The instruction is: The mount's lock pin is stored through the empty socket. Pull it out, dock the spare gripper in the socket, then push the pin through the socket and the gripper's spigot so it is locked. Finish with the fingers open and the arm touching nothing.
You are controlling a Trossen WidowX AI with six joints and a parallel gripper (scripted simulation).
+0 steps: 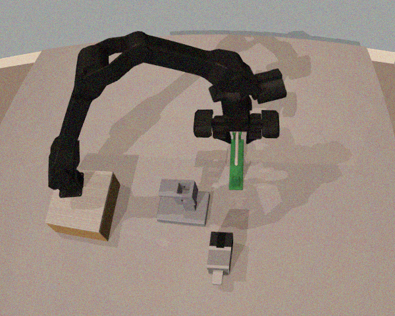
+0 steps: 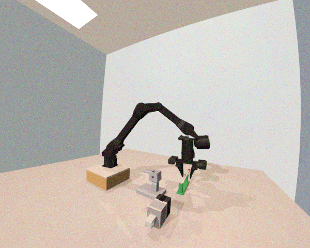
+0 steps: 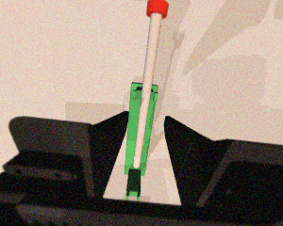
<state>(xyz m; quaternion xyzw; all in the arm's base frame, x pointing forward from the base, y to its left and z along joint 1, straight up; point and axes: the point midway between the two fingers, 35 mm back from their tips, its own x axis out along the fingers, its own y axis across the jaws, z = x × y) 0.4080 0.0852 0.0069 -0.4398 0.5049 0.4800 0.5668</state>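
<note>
Right now my gripper tip is 40 mm to the left of the green pin holder, 10 mm past it and 10 mm above it. Round my gripper tip: spare gripper 280 mm to the right, 70 mm behind, 10 mm below; then grey mount 140 mm to the right, 140 mm behind, 20 mm above.
</note>
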